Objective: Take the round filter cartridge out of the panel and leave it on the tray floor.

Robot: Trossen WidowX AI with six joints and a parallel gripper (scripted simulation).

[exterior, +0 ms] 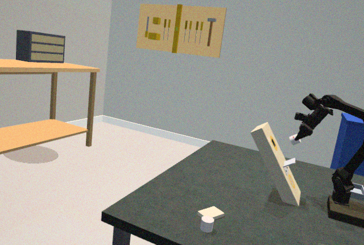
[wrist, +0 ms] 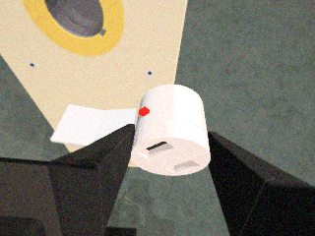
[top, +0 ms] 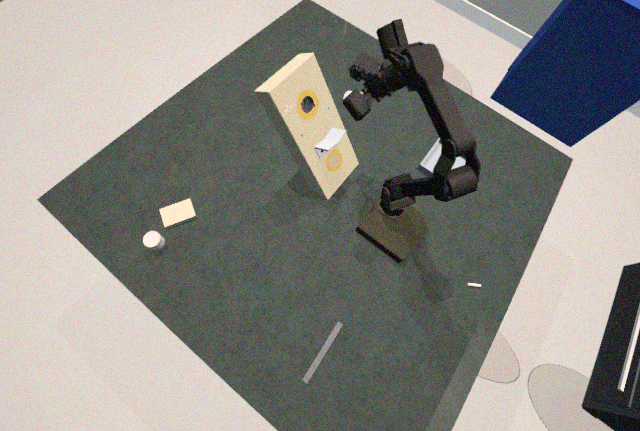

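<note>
Right now my gripper tip is 35 cm past the pale tray, 26 cm above it and 14 cm to the left of it. From my gripper tip the other things lie so: cream service panel 11 cm below, 8 cm ahead, 7 cm to the left; white bracket 12 cm below, 8 cm to the left, 2 cm ahead; round filter cartridge right at my gripper tip.
</note>
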